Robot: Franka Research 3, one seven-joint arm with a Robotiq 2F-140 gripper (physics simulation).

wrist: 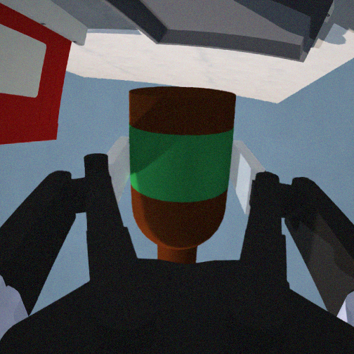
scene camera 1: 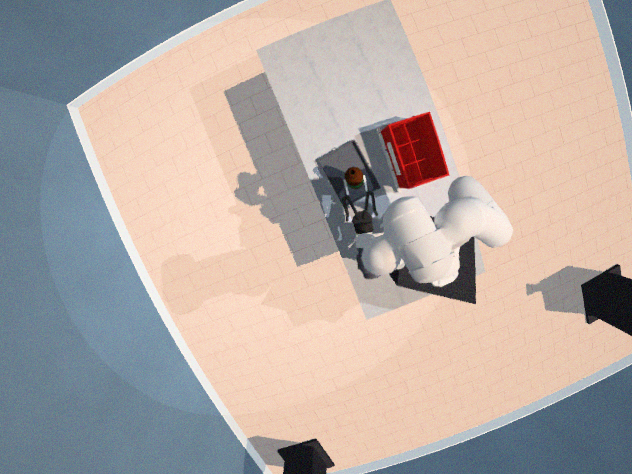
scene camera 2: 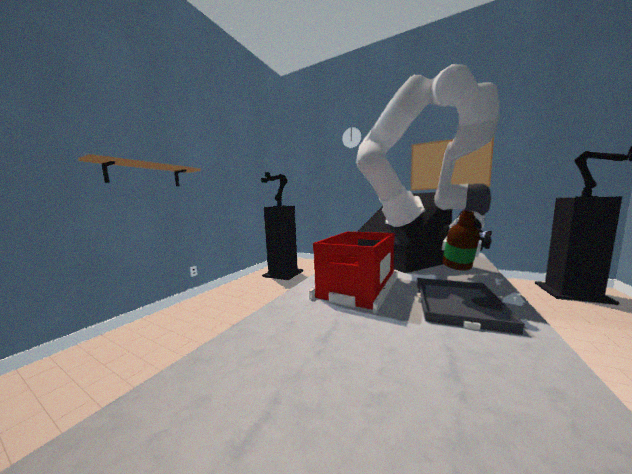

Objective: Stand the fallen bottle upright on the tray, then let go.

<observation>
I see my gripper and a brown bottle.
My gripper also shows in the wrist view.
</observation>
